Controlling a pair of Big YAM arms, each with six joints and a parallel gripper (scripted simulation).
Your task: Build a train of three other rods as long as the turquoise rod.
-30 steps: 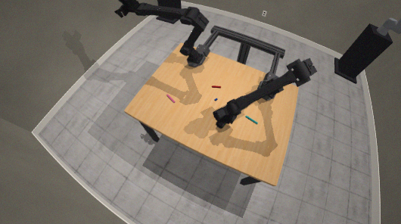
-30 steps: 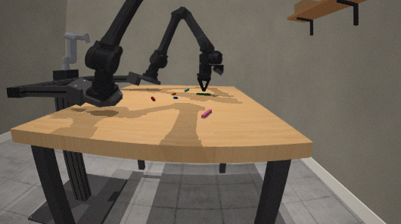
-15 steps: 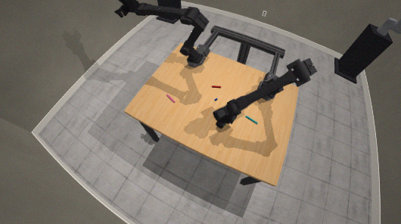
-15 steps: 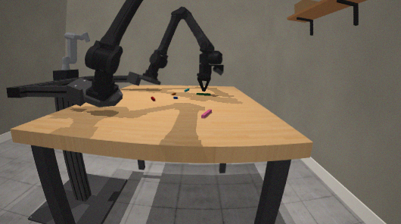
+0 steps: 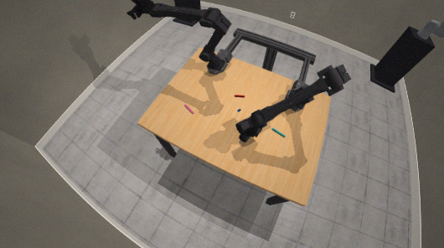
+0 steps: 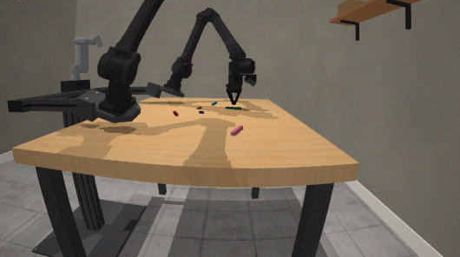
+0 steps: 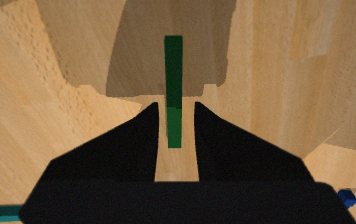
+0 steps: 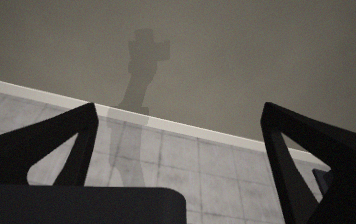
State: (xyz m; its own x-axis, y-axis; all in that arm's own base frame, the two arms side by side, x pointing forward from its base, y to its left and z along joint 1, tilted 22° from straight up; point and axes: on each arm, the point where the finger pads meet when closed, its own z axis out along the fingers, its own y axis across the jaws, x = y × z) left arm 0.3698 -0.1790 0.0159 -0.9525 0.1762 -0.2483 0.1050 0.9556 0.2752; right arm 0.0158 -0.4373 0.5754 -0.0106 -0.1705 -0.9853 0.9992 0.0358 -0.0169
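Right now the green rod is 3 cm below my left hand. From my left hand the other things lie so: red rod (24 cm behind, 19 cm to the right, 3 cm below); then turquoise rod (16 cm to the left, 11 cm behind, 3 cm below); then orange rod (17 cm behind, 3 cm below, 2 cm to the right).
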